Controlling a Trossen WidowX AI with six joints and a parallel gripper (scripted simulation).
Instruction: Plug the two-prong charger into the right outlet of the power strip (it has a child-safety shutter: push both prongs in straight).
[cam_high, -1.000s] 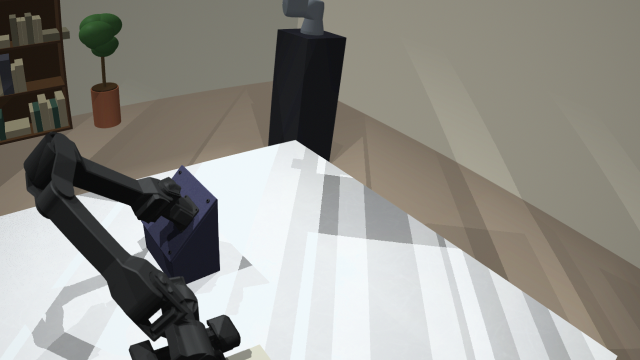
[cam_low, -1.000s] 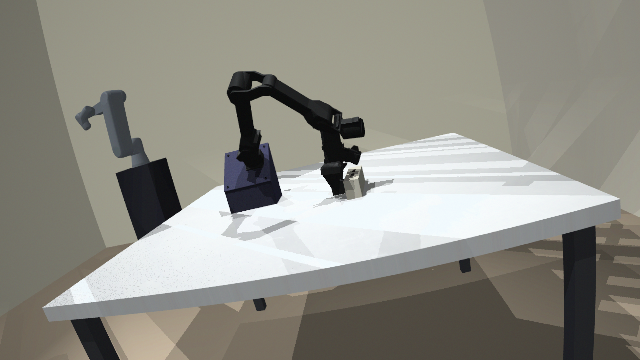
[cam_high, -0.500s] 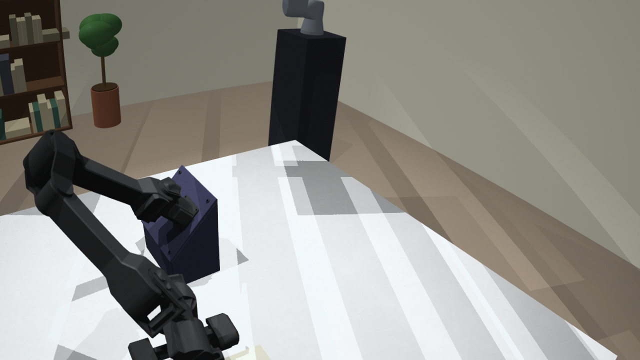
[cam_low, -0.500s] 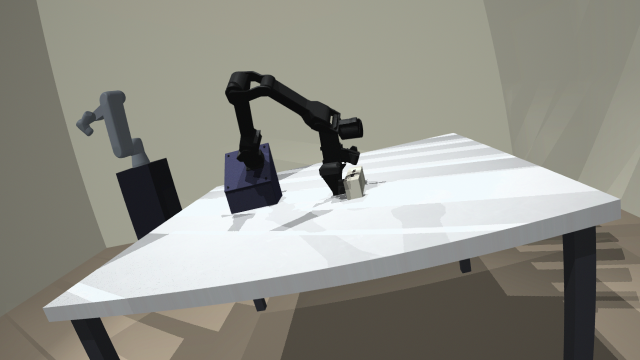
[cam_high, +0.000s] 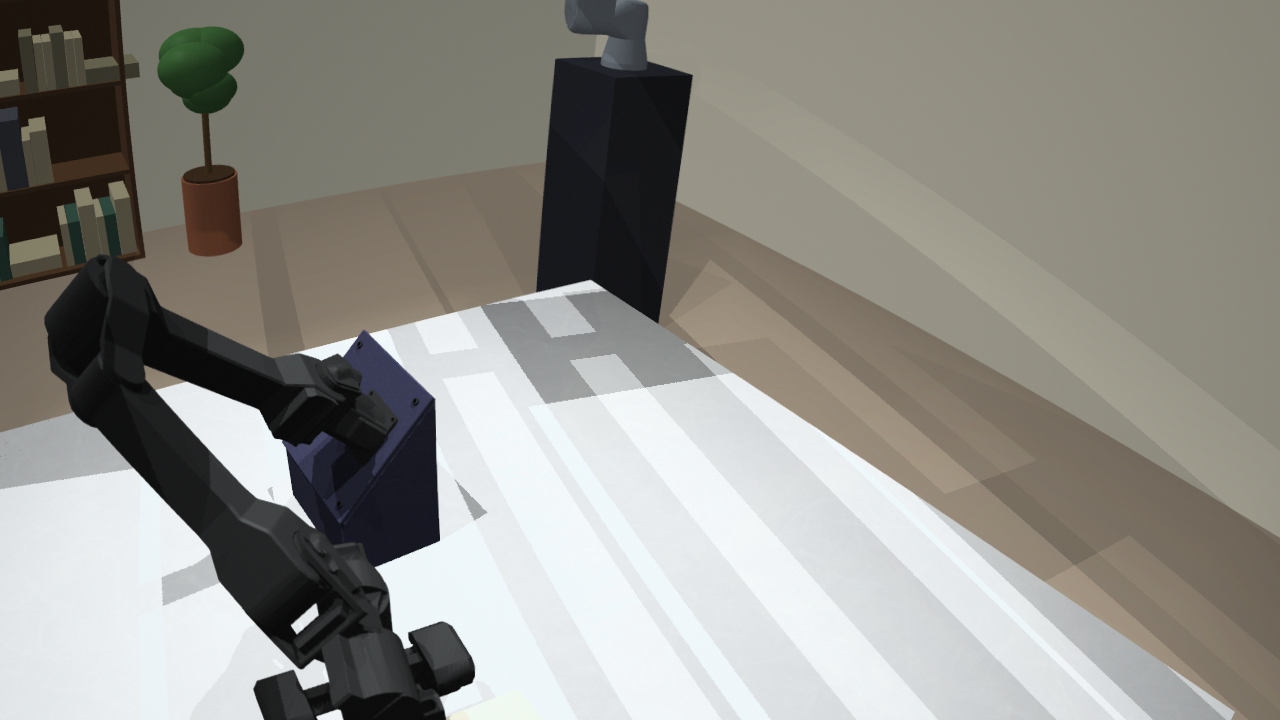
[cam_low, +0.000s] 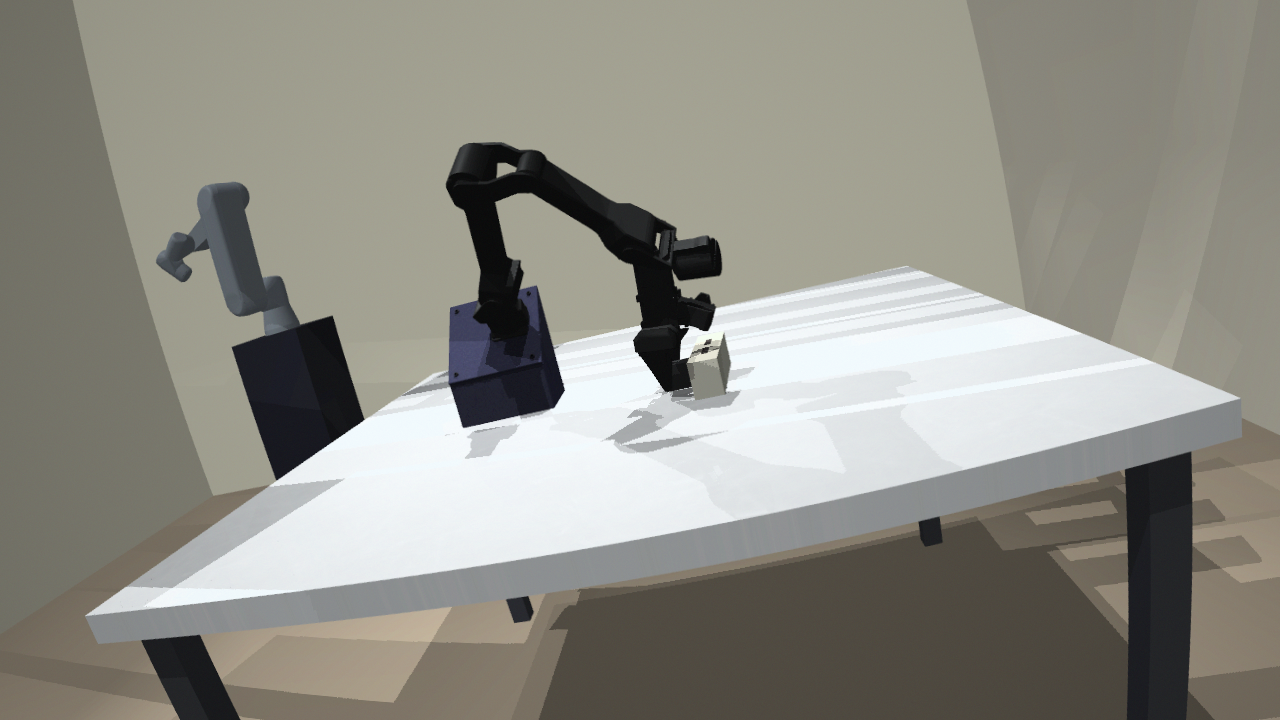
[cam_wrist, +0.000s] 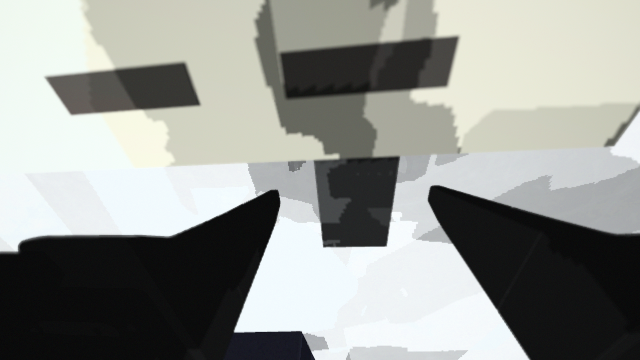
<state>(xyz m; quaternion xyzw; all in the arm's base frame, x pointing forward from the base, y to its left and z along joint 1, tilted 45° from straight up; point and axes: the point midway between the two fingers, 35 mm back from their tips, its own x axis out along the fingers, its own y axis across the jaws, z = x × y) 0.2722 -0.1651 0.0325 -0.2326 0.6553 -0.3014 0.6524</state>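
My gripper tip is now 30 mm short of the black two-prong charger and 10 mm below it.
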